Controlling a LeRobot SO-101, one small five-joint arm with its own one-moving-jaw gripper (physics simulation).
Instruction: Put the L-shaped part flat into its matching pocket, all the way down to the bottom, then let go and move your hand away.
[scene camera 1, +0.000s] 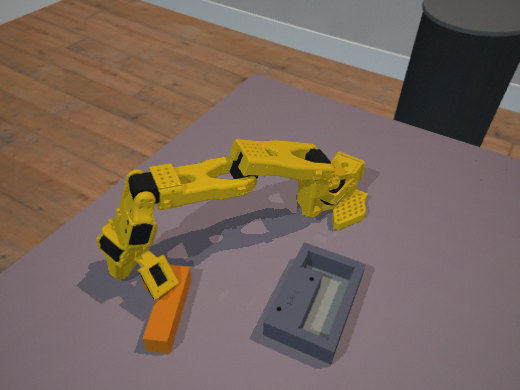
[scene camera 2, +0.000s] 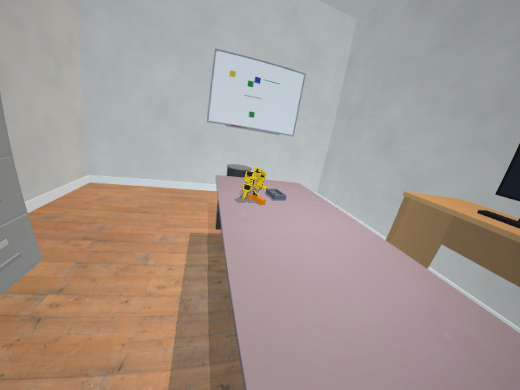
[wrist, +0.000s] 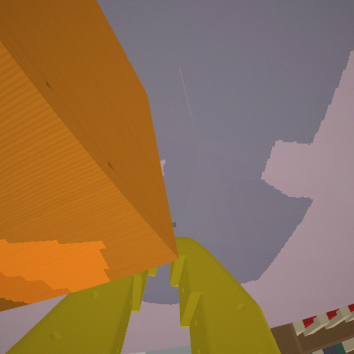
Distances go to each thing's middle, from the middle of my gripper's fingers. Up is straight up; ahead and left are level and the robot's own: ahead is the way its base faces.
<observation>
My gripper is now 7 cm to the right of the orange L-shaped part (scene camera 1: 161, 329) and 5 cm above it. Round my hand: grey pocket block (scene camera 1: 309, 313) (24 cm to the left, 11 cm behind, 4 cm below).
</observation>
